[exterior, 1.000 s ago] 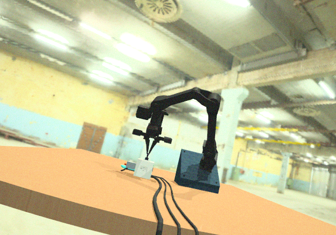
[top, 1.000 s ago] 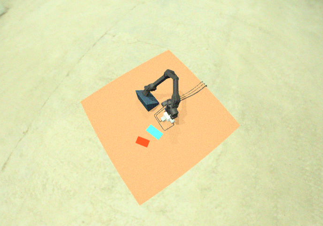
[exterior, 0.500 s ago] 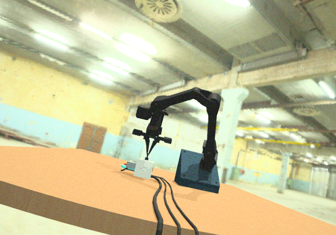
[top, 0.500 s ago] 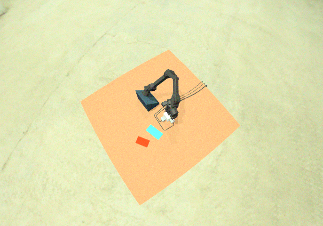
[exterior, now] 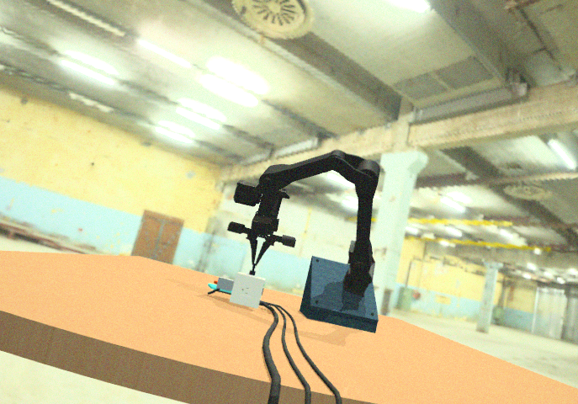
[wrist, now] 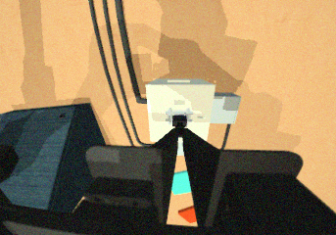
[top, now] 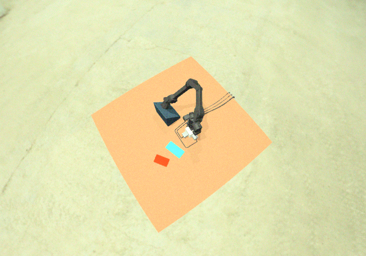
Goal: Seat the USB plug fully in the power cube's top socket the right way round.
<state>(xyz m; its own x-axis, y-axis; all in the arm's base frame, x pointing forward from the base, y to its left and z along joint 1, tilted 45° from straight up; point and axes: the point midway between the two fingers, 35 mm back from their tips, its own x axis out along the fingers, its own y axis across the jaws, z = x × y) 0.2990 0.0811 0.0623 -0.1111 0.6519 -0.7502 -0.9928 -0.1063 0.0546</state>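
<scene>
Right now my gripper tip is 20 mm above the dark USB plug. The rest, counted from my gripper tip: red card 350 mm to the right, 100 mm below, 90 mm ahead; cyan card 200 mm to the right, 100 mm below, 70 mm ahead.
</scene>
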